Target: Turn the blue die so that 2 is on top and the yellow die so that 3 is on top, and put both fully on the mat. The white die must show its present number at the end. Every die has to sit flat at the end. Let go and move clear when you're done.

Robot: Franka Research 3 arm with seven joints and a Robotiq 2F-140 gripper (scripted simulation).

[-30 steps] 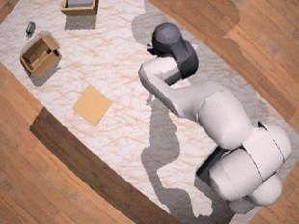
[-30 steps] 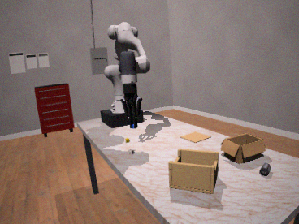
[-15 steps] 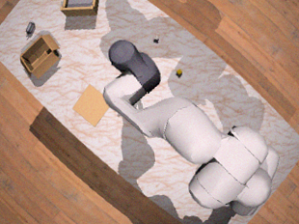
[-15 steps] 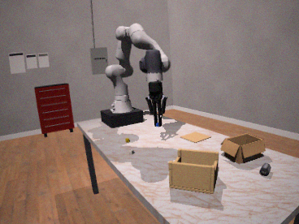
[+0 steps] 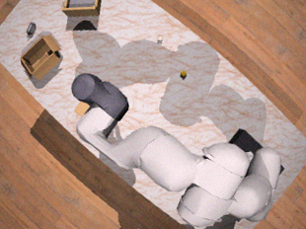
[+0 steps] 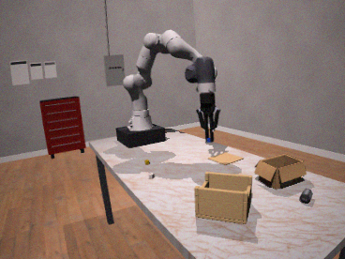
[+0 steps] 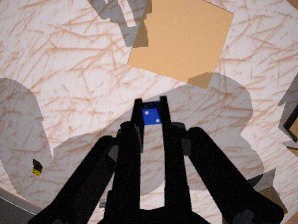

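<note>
My gripper is now 14 cm above the tan mat, 9 cm to the right of it and 2 cm short of it. The rest, counted from my hand: yellow die (28 cm to the right, 19 cm behind, 13 cm below); white die (34 cm to the right, 13 cm below, 1 cm behind); blue die (2 cm below).
</note>
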